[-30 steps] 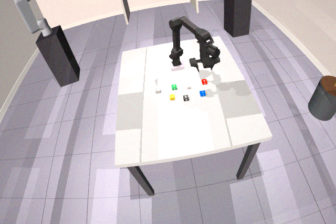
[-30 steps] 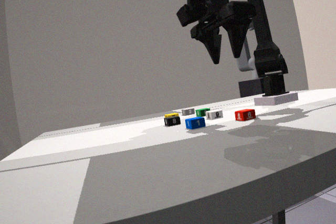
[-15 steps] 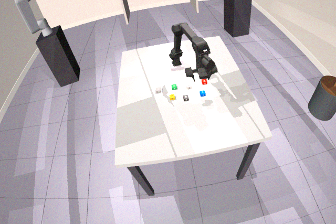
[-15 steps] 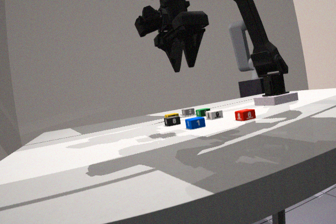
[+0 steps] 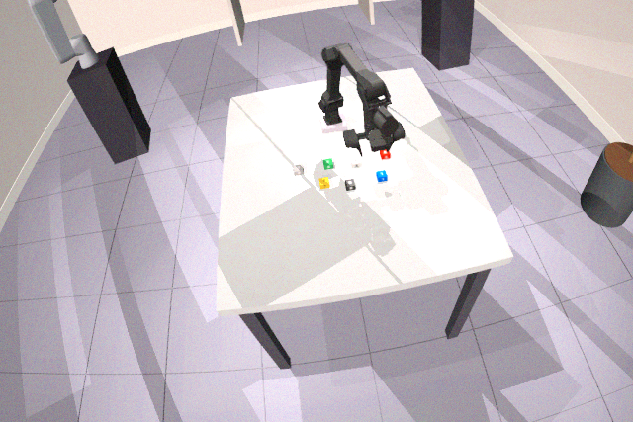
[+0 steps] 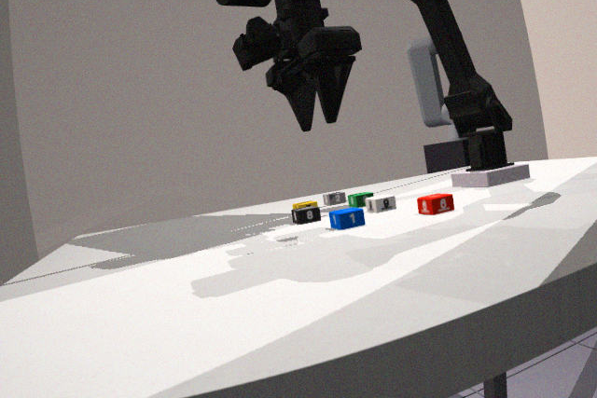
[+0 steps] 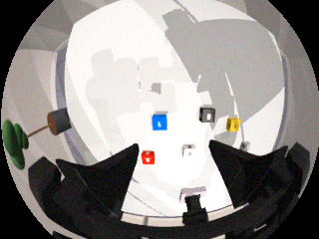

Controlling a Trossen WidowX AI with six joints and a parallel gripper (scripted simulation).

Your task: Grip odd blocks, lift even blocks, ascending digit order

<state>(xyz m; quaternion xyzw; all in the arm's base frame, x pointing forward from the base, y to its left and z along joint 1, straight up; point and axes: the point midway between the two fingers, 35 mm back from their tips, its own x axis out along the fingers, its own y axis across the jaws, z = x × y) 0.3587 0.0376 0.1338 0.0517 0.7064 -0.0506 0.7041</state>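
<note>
Right now the green block is 13 cm behind my gripper tip, 13 cm to the right of it and 11 cm below it. Also, from my gripper tip: black block 1 cm behind, 9 cm to the right, 11 cm below; white-grey block 10 cm behind, 3 cm to the right, 11 cm below; blue block 1 cm behind, 2 cm to the left, 11 cm below.
</note>
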